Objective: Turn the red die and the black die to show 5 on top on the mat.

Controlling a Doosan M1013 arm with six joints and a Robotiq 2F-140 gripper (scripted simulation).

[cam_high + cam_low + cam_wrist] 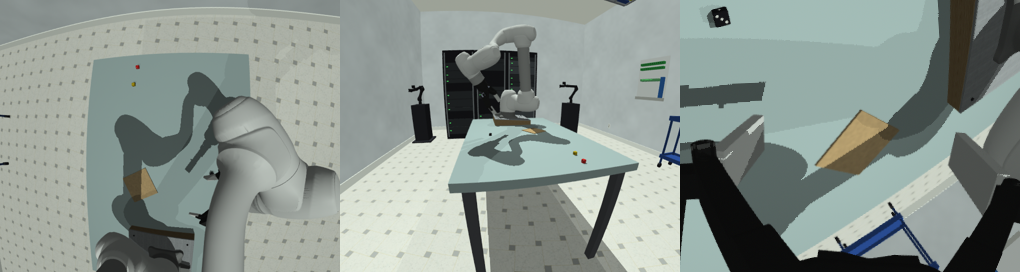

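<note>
Now: the black die 19 cm below my hand, 5 cm to the right of it and 4 cm ahead of it. Also, from my hand: tan mat: 30 cm to the left, 20 cm below, 4 cm behind; yellow die: 47 cm ahead, 35 cm to the left, 19 cm below; red die: 57 cm ahead, 33 cm to the left, 19 cm below.
</note>
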